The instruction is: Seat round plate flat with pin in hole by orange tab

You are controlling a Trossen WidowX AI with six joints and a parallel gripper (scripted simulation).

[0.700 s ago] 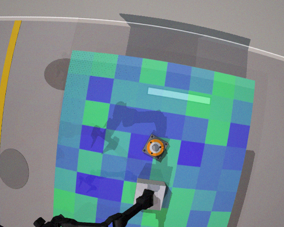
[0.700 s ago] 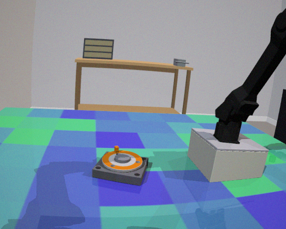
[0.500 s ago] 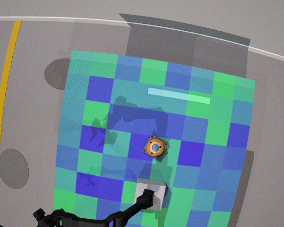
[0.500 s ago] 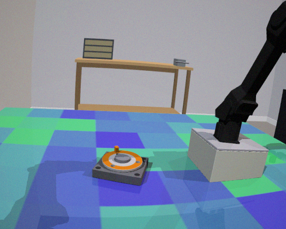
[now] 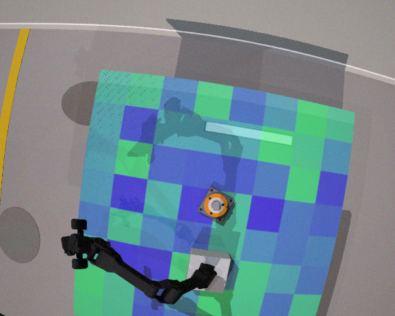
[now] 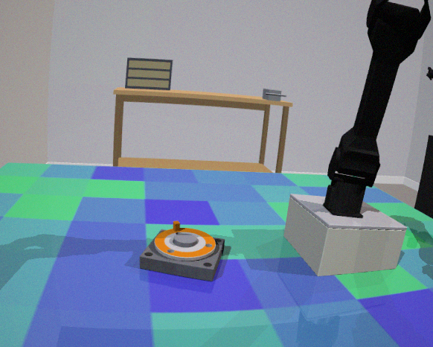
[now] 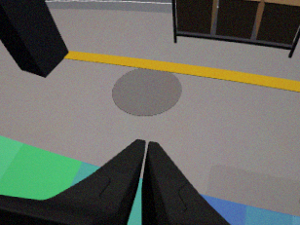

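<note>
Right now the base is 29 cm ahead of my gripper tip, 53 cm to the right of it and 30 cm below it.
</note>
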